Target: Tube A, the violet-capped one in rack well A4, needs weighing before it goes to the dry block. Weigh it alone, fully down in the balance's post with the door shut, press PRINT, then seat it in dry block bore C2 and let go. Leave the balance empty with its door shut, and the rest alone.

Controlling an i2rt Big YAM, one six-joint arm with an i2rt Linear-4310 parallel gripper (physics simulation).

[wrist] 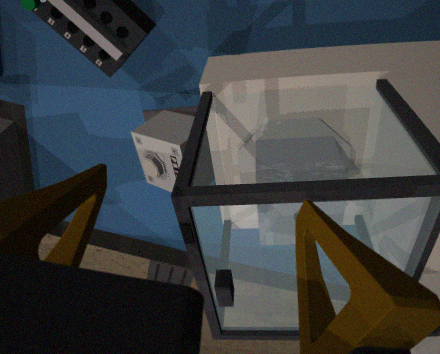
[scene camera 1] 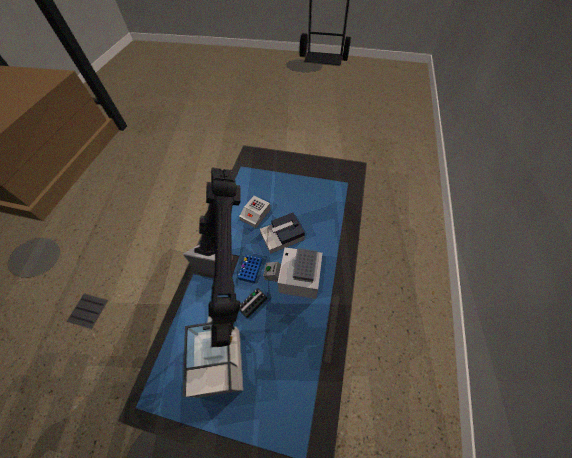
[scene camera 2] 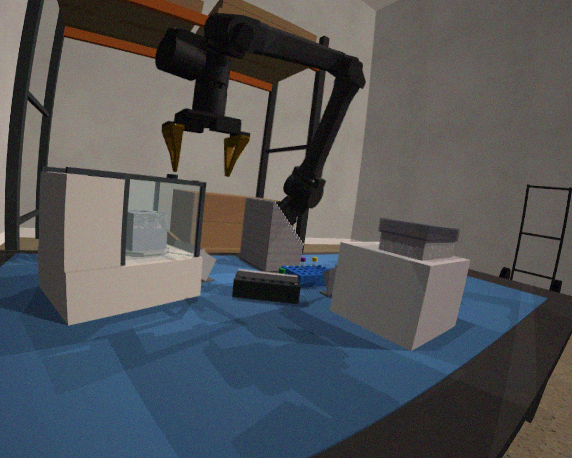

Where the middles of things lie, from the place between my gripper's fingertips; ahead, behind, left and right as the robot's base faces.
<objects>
My hand is 6 cm past the glass door (scene camera 1: 199, 351), 9 cm to the left of it and 1 cm above it. Also, from my hand: white box with grey lid (scene camera 2: 407, 288) (17 cm ahead, 35 cm to the left, 13 cm below); then balance (scene camera 2: 110, 243) (4 cm behind, 13 cm to the right, 11 cm below).
</objects>
